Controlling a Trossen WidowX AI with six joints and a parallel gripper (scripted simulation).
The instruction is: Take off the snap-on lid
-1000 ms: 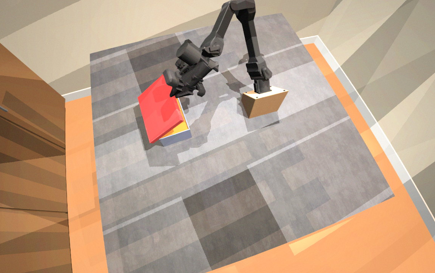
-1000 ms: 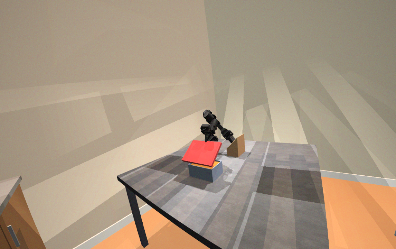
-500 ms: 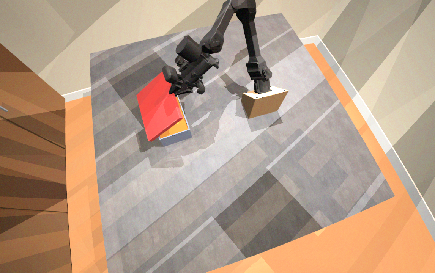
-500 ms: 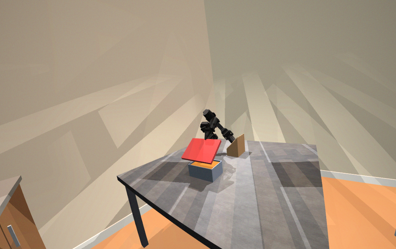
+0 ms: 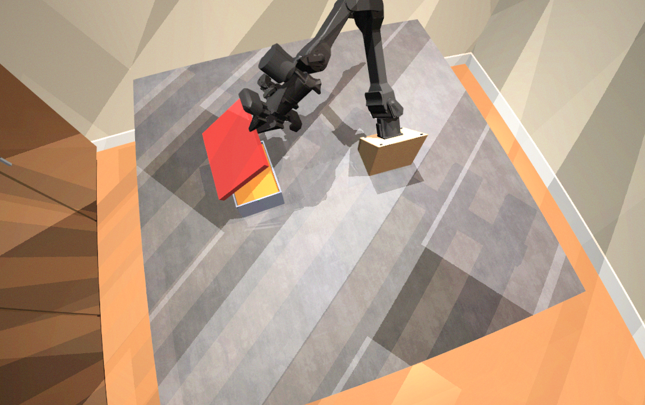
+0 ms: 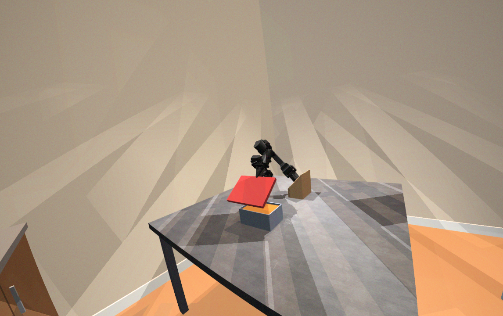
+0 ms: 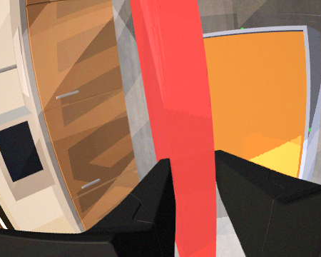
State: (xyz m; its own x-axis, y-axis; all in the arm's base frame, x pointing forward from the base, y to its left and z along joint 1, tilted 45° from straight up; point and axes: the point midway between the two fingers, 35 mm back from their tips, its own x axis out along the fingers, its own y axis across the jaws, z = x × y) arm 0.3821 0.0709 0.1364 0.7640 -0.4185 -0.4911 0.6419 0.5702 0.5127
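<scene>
Right now the red lid is 70 mm ahead of my gripper tip and 40 mm below it. From my gripper tip the other things lie so: storage box: 40 mm ahead, 40 mm to the left, 190 mm below.
</scene>
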